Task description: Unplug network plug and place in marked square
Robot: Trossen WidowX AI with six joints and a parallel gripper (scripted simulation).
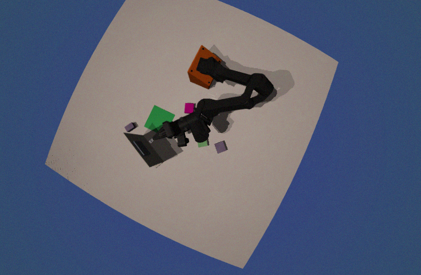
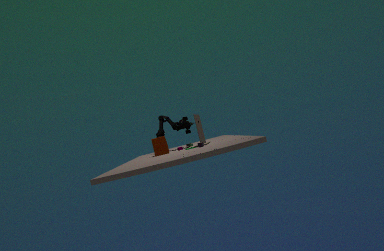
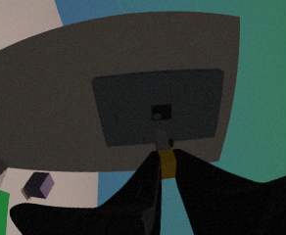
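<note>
Right now the green marked square is 9 cm behind my gripper tip, 5 cm to the right of it and 25 cm below it. The rest, counted from my gripper tip: network plug right at my gripper tip; upright grey panel 6 cm ahead, 4 cm to the right, 10 cm below.
</note>
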